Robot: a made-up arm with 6 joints. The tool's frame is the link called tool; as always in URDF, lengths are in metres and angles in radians.
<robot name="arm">
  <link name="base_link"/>
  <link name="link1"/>
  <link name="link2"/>
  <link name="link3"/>
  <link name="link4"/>
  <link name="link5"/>
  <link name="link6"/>
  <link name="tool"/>
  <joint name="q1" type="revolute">
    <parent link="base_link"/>
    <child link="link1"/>
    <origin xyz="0.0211 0.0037 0.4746" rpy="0 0 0"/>
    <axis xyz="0 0 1"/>
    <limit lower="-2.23" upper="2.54"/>
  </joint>
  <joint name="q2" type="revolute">
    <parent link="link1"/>
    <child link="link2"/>
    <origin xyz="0.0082 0.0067 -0.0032" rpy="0 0 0"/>
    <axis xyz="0.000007 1 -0.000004"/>
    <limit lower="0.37" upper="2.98"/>
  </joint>
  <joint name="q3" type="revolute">
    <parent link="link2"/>
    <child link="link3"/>
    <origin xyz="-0.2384 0.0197 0.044" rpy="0 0 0"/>
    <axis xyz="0.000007 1 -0.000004"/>
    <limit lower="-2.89" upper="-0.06"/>
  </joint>
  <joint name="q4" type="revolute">
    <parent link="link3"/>
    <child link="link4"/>
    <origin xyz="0.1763 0.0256 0.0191" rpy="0 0 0"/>
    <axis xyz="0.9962 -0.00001 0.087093"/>
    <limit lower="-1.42" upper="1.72"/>
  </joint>
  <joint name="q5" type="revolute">
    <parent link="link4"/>
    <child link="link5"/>
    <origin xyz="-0.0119 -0.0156 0.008" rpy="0 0 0"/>
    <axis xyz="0.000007 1 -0.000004"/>
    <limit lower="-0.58" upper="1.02"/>
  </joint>
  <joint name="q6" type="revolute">
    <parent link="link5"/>
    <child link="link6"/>
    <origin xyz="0.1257 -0.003 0.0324" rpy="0 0 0"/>
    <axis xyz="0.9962 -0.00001 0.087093"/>
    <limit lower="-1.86" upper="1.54"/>
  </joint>
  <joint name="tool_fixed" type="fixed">
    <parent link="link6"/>
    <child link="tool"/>
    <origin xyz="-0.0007 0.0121 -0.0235" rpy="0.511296 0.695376 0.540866"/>
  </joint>
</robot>
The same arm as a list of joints. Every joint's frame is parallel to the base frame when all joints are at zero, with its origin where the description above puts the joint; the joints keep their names.
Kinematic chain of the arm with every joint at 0, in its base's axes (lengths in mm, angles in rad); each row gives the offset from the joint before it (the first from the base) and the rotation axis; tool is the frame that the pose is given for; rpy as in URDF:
q1: xyz 21.1 3.7 474.6 axis +z
q2: xyz 8.2 6.7 -3.2 axis +y
q3: xyz -238.4 19.7 44.0 axis +y
q4: xyz 176.3 25.6 19.1 axis 0.9962 0 0.0871
q5: xyz -11.9 -15.6 8.0 axis +y
q6: xyz 125.7 -3.0 32.4 axis 0.9962 0 0.0871
tool: xyz -0.7 12.1 -23.5 rpy 0.5113 0.6954 0.5409
Joint limits (rad, base to tool): -2.2300..2.5400 0.3700..2.9800 -2.8900..-0.0600 -1.4200..1.7200 -0.5800..1.0200 -1.8600..1.5400

